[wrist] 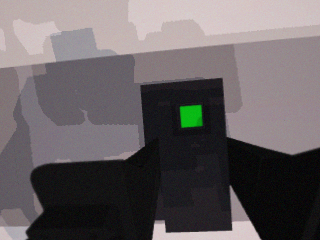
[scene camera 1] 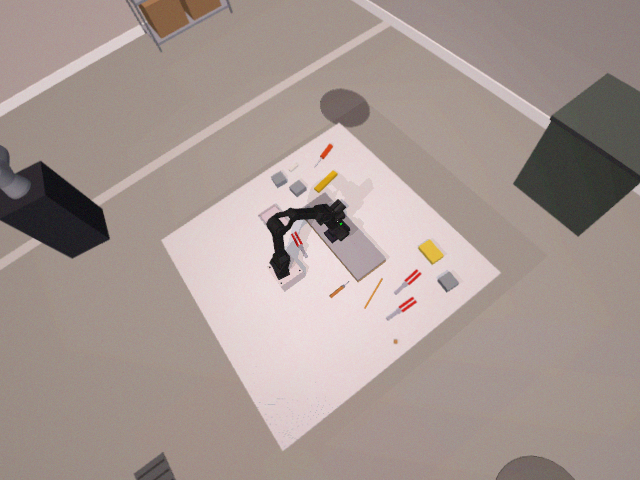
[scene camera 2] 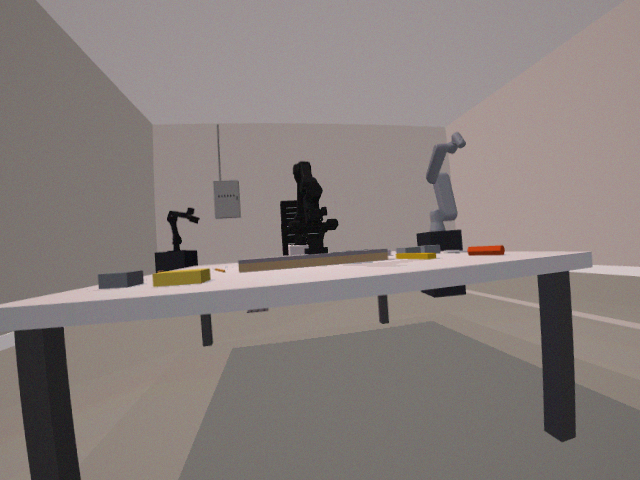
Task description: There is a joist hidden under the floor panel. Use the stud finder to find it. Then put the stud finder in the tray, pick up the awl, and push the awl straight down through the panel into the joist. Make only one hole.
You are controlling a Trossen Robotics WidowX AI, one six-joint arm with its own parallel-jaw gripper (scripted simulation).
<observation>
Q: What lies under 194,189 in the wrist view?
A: A stud finder.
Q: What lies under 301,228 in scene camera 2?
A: My gripper.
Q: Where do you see a yellow block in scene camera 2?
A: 190,276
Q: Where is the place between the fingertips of my gripper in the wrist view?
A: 185,141
</observation>
